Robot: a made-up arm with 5 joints. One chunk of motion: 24 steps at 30 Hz.
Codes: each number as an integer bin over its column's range. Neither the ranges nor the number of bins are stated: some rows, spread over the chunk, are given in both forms.
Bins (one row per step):
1: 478 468 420 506 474 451
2: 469 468 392 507 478 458
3: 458 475 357 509 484 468
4: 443 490 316 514 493 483
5: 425 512 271 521 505 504
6: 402 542 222 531 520 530
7: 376 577 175 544 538 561
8: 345 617 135 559 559 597
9: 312 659 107 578 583 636
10: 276 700 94 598 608 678
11: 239 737 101 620 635 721
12: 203 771 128 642 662 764
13: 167 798 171 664 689 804
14: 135 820 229 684 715 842
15: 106 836 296 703 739 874
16: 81 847 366 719 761 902
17: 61 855 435 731 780 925
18: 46 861 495 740 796 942
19: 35 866 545 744 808 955
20: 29 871 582 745 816 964
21: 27 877 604 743 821 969
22: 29 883 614 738 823 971
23: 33 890 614 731 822 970
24: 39 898 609 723 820 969
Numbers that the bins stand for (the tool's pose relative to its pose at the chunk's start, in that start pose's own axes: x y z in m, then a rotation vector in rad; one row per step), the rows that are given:
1: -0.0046 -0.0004 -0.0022 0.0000 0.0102 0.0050
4: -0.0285 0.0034 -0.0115 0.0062 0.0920 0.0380
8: -0.0952 0.0250 -0.0278 0.0409 0.3761 0.1555
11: -0.1673 0.0454 -0.0309 0.0879 0.7032 0.2834
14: -0.2381 0.0595 -0.0194 0.1372 1.0476 0.4081
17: -0.2885 0.0655 -0.0008 0.1734 1.3274 0.4937
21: -0.3116 0.0692 0.0144 0.1827 1.5038 0.5391
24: -0.3035 0.0728 0.0149 0.1673 1.4995 0.5391
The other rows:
2: -0.0108 -0.0004 -0.0047 0.0008 0.0275 0.0122
3: -0.0182 0.0008 -0.0078 0.0023 0.0533 0.0225
5: -0.0407 0.0071 -0.0156 0.0116 0.1437 0.0596
6: -0.0564 0.0122 -0.0200 0.0193 0.2082 0.0864
7: -0.0741 0.0182 -0.0242 0.0293 0.2857 0.1184
9: -0.1176 0.0321 -0.0304 0.0555 0.4794 0.1957
10: -0.1421 0.0391 -0.0315 0.0709 0.5870 0.2390
12: -0.1918 0.0512 -0.0285 0.1048 0.8194 0.3277
13: -0.2163 0.0558 -0.0246 0.1218 0.9357 0.3689
15: -0.2578 0.0623 -0.0133 0.1519 1.1509 0.4411
16: -0.2749 0.0641 -0.0070 0.1642 1.2456 0.4700
18: -0.2987 0.0665 0.0046 0.1804 1.3962 0.5112
19: -0.3062 0.0674 0.0091 0.1835 1.4479 0.5246
20: -0.3103 0.0682 0.0124 0.1842 1.4823 0.5339
22: -0.3103 0.0703 0.0153 0.1788 1.5124 0.5411
23: -0.3075 0.0715 0.0153 0.1734 1.5081 0.5401

